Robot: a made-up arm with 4 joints.
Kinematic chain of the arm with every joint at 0, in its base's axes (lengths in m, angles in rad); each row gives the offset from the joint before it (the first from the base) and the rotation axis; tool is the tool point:
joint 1: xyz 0 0 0.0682 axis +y
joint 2: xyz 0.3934 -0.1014 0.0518 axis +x
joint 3: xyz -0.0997 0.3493 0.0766 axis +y
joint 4: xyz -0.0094 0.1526 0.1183 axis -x
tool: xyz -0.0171 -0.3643 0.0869
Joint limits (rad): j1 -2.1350..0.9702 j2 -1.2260..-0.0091 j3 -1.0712..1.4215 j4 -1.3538..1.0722
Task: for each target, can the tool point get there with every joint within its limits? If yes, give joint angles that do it. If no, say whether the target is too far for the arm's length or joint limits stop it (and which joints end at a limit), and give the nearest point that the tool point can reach.
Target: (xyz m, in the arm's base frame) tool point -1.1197 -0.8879 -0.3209
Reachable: no: too far | nearest point -0.5406 0.0961 0.0645 | short by 1.205 m
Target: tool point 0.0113 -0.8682 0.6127
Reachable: no: joint limits stop it (at a limit: joint 1, joint 2, joint 4) | nearest point 0.0883 -0.1191 0.5165 | short by 0.759 m
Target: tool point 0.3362 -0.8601 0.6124
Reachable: no: joint limits stop it (at a limit: joint 2, joint 4) | nearest point 0.2405 -0.1190 0.4575 | short by 0.763 m
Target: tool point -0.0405 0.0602 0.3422
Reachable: yes | joints -1.5526 -0.3633 -0.2754 -0.6084
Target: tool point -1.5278 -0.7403 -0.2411
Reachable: no: too far | nearest point -0.6293 0.1481 0.1077 | short by 1.311 m
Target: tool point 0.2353 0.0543 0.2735
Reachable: yes | joints -0.0985 -0.1873 -0.1563 -0.3241
